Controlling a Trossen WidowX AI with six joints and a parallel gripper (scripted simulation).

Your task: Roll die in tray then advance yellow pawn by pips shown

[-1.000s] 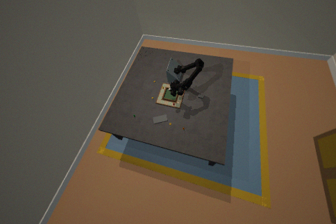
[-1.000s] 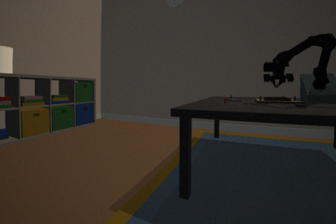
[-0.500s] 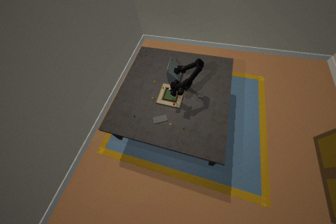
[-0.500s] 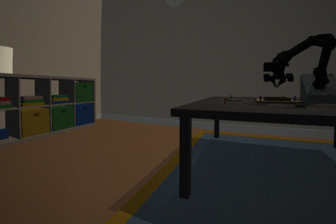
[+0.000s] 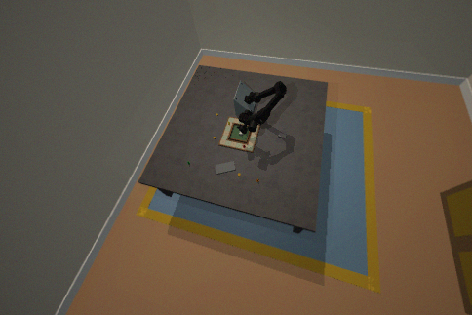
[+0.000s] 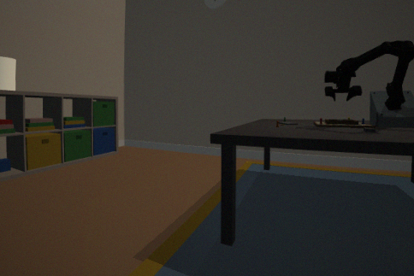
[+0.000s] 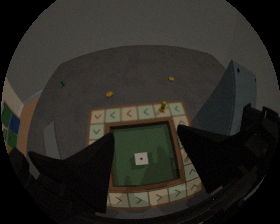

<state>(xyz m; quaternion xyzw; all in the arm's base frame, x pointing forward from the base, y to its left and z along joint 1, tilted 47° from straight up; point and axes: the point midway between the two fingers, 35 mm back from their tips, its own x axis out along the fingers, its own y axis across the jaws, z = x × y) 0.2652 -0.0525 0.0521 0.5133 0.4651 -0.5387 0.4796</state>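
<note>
My gripper tip is 12 cm above the yellow pawn, 10 cm to the left of it and 8 cm past it. From my gripper tip the other things lie so: grey flat card 31 cm ahead, 15 cm below, 5 cm to the right; white die 13 cm below, 1 cm to the left, 1 cm ahead; red pawn 12 cm below, 12 cm ahead, 6 cm to the left.
</note>
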